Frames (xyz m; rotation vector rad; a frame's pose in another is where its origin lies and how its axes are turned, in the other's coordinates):
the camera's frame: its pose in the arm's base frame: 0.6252 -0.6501 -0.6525 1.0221 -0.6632 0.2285
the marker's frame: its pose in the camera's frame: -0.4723 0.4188 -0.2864 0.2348 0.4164 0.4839
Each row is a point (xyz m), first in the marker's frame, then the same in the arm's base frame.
Working: the marker's frame: its pose in the arm's base frame: 0.1728 -0.1324 -0.7409 0.9825 -0.4984 0.9346

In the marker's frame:
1: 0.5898 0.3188 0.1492
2: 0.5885 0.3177 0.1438
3: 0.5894 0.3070 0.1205
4: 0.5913 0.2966 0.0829
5: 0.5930 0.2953 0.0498
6: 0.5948 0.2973 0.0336
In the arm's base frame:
1: 0.2218 0.0686 -0.0860
2: 0.2218 0.0725 -0.0901
3: 0.2304 0.0907 -0.1060
4: 0.2386 0.1219 -0.1281
5: 0.2392 0.1511 -0.1438
6: 0.2378 0.1664 -0.1495

